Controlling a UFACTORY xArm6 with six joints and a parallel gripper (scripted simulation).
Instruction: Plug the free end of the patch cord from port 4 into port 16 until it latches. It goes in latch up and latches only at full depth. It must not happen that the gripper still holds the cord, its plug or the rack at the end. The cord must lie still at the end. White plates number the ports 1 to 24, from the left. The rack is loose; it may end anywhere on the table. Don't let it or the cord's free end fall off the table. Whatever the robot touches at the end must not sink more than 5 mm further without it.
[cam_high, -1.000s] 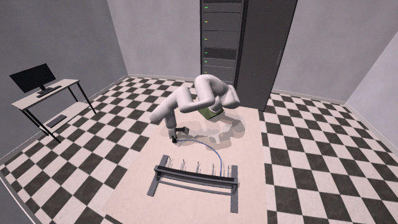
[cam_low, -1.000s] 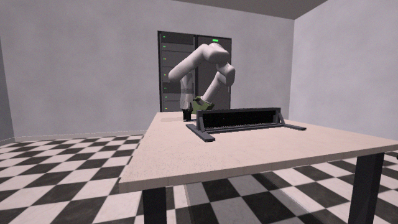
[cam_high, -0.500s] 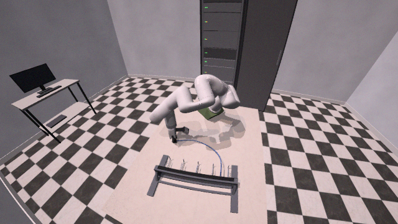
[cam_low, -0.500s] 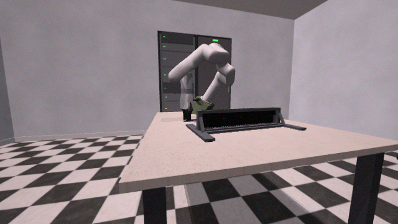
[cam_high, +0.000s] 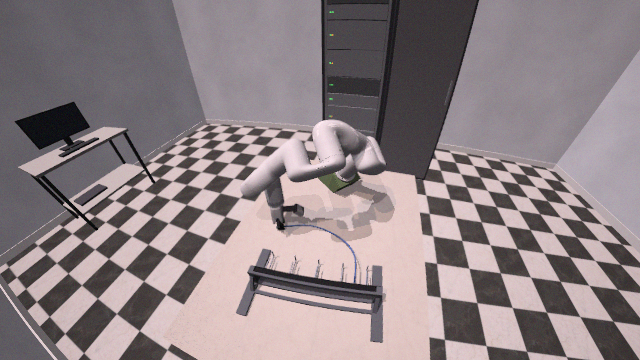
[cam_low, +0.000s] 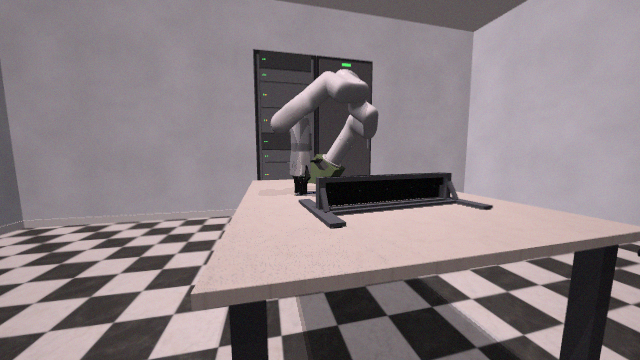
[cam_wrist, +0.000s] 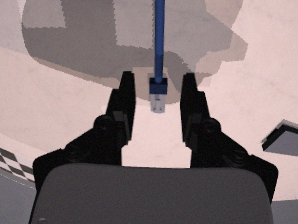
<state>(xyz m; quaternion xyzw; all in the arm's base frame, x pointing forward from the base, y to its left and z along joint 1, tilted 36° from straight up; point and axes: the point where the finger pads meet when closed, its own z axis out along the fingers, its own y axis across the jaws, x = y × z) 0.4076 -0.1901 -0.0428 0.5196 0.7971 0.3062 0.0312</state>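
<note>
Now: hand 10 mm short of the free plug end, 10 mm to the left of it and 20 mm above it.
</note>
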